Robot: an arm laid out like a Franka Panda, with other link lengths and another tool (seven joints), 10 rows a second.
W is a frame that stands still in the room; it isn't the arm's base.
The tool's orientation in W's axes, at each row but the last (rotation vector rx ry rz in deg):
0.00, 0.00, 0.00
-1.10, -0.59, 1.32
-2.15, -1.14, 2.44
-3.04, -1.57, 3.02
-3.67, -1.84, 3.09
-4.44, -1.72, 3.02
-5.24, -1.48, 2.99
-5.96, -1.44, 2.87
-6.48, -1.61, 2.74
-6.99, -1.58, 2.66
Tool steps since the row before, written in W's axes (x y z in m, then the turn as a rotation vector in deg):
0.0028, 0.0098, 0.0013, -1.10, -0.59, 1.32
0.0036, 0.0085, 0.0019, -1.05, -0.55, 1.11
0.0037, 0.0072, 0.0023, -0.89, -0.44, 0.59
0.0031, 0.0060, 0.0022, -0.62, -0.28, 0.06
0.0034, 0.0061, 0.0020, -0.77, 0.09, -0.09
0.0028, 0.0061, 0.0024, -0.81, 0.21, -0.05
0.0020, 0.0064, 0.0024, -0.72, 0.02, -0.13
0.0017, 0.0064, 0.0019, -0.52, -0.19, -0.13
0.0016, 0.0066, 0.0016, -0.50, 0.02, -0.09
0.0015, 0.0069, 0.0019, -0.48, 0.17, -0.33
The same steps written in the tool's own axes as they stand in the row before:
0.0028, 0.0098, 0.0013, -1.10, -0.59, 1.32
0.0038, 0.0084, 0.0020, -1.05, -0.55, 1.11
0.0040, 0.0069, 0.0025, -0.90, -0.42, 0.59
0.0035, 0.0057, 0.0024, -0.63, -0.25, 0.06
0.0038, 0.0058, 0.0023, -0.77, 0.14, -0.06
0.0032, 0.0057, 0.0028, -0.80, 0.25, -0.01
0.0024, 0.0060, 0.0029, -0.72, 0.07, -0.11
0.0021, 0.0061, 0.0025, -0.53, -0.15, -0.13
0.0020, 0.0063, 0.0023, -0.50, 0.05, -0.07
0.0019, 0.0065, 0.0027, -0.48, 0.23, -0.29

